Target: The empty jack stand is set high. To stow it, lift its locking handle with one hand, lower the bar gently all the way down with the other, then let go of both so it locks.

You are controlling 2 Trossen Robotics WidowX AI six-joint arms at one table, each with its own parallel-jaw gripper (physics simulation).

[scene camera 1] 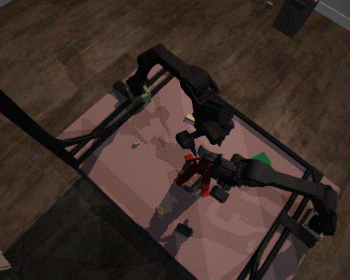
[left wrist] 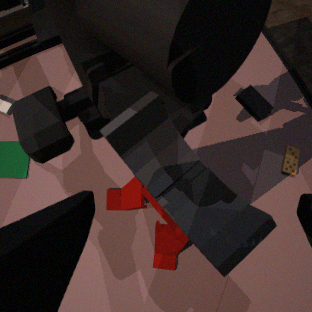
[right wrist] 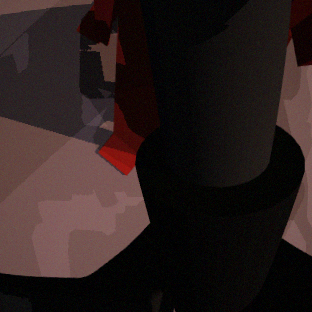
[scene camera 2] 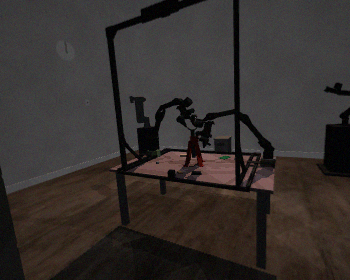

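The red jack stand (scene camera 1: pixel 190 171) (scene camera 2: pixel 193 150) (left wrist: pixel 167 241) stands mid-table on the pink table top (scene camera 1: pixel 118 172). Its grey bar (scene camera 1: pixel 205 151) (left wrist: pixel 201 210) rises from the top of the red frame. My left gripper (scene camera 1: pixel 198 146) (scene camera 2: pixel 190 126) (left wrist: pixel 197 202) is open and empty; its fingers stand wide apart just above the bar's top. My right gripper (scene camera 1: pixel 213 166) (scene camera 2: pixel 204 134) is shut on the stand's black locking handle (right wrist: pixel 210 108), which fills the right wrist view. The handle's joint with the frame is hidden.
A green flat piece (scene camera 1: pixel 263 158) (scene camera 2: pixel 224 157) (left wrist: pixel 12 159) lies beyond the stand. A domino (scene camera 1: pixel 160 211) (left wrist: pixel 291 160) and a black block (scene camera 1: pixel 184 229) (left wrist: pixel 254 103) lie near the front edge. A small grey piece (scene camera 1: pixel 135 143) and a tan block (scene camera 1: pixel 190 118) lie farther off. Black frame posts (scene camera 2: pixel 236 83) ring the table.
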